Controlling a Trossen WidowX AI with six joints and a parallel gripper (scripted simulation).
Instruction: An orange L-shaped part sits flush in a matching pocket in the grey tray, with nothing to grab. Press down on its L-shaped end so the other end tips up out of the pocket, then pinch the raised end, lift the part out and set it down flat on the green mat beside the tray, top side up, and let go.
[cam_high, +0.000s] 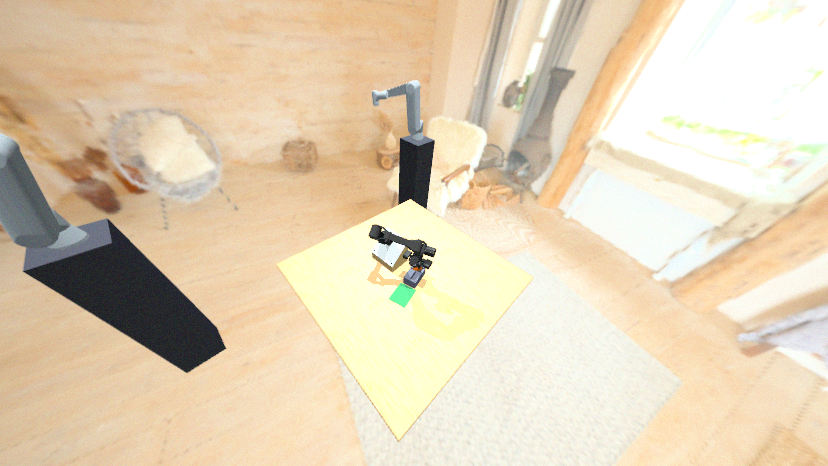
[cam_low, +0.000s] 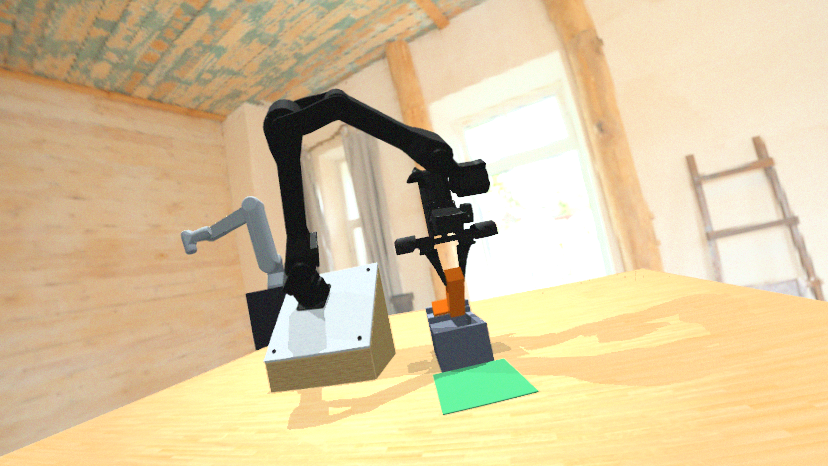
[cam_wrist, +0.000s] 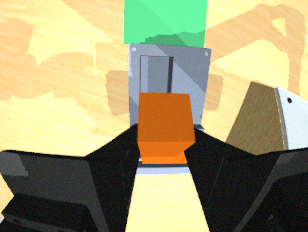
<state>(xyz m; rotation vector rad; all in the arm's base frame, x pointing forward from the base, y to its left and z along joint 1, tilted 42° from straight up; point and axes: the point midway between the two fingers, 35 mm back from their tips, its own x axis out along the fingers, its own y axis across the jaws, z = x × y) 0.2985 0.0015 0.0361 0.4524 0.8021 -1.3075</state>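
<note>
My gripper tip is 150 mm above the green mat, 140 mm to the left of it and 20 mm short of it. Also, from my gripper tip: orange L-shaped part 30 mm to the left, 30 mm below, 20 mm behind.
</note>
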